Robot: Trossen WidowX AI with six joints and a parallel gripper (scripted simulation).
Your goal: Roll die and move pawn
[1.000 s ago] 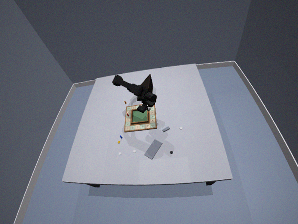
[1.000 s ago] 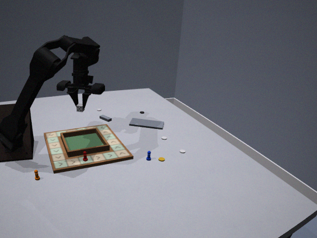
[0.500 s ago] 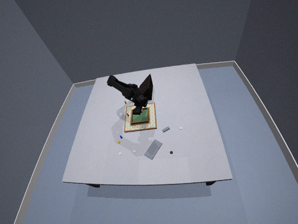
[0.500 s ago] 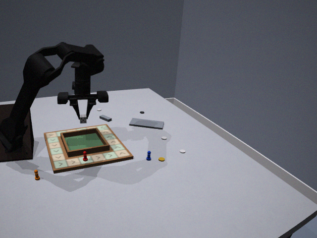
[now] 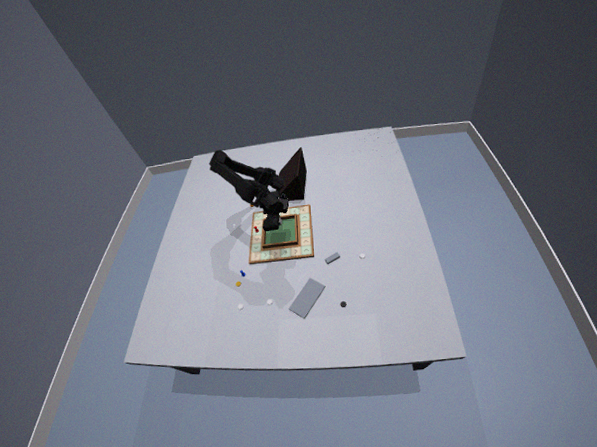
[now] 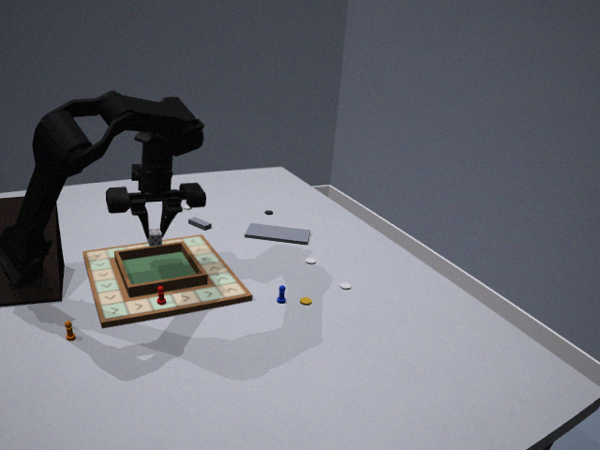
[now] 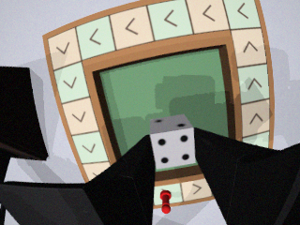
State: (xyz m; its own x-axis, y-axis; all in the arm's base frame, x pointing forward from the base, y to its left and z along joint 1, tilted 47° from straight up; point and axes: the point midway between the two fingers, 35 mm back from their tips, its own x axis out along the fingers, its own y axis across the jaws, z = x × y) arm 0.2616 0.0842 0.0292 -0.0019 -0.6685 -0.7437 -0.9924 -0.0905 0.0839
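Right now the red pawn is 120 mm to the right of my gripper tip and 60 mm below it. The rest, counted from my gripper tip: white die: right at my gripper tip; green dice tray: 10 mm to the right, 80 mm below; orange pawn: 170 mm behind, 190 mm to the right, 70 mm below.
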